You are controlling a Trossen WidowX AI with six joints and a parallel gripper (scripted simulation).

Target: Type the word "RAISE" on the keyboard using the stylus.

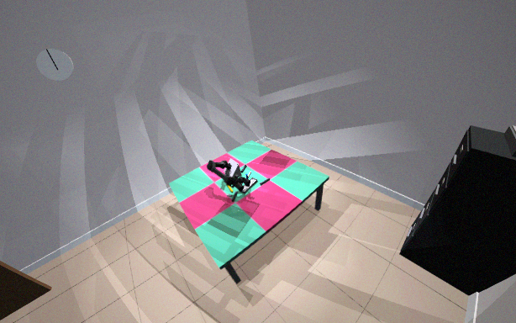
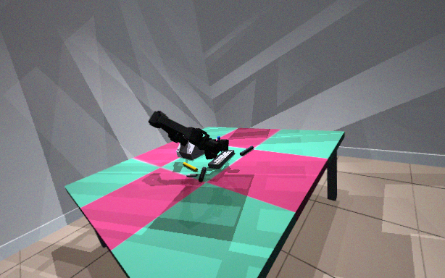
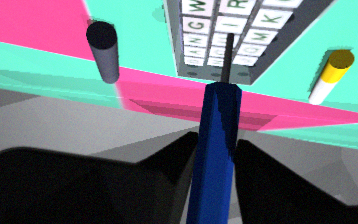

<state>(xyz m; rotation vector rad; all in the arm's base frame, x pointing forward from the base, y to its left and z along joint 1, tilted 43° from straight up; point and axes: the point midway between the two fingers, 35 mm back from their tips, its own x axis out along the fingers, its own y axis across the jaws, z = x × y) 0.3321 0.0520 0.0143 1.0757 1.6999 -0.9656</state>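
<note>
My gripper tip is now 140 mm past the white stylus, 80 mm above it and 70 mm to the right of it. The rest, counted from my gripper tip: blue stylus: 10 mm below; yellow marker: 180 mm to the right, 100 mm behind, 80 mm below; grey piece: 220 mm to the right, 80 mm below.
</note>
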